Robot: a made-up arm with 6 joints. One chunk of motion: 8 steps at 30 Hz.
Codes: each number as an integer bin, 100 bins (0 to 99) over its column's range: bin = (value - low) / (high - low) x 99, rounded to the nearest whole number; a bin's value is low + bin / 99 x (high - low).
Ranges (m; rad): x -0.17..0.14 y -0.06..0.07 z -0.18..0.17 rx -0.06..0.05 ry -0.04..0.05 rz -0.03..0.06
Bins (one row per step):
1: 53 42 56 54 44 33
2: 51 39 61 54 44 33
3: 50 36 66 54 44 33
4: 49 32 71 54 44 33
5: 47 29 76 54 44 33
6: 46 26 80 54 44 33
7: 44 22 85 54 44 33
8: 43 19 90 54 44 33
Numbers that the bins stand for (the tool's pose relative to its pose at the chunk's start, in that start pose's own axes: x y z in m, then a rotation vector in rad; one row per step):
1: -0.0040 -0.0048 0.0180 0.0000 0.0000 0.0000
2: -0.0103 -0.0088 0.0357 0.0000 0.0000 0.0000
3: -0.0134 -0.0127 0.0533 0.0000 0.0000 0.0000
4: -0.0166 -0.0180 0.0710 0.0000 0.0000 0.0000
5: -0.0228 -0.0219 0.0887 0.0000 0.0000 0.0000
6: -0.0260 -0.0259 0.1028 0.0000 0.0000 0.0000
7: -0.0322 -0.0311 0.1205 0.0000 0.0000 0.0000
8: -0.0354 -0.0351 0.1382 0.0000 0.0000 0.0000

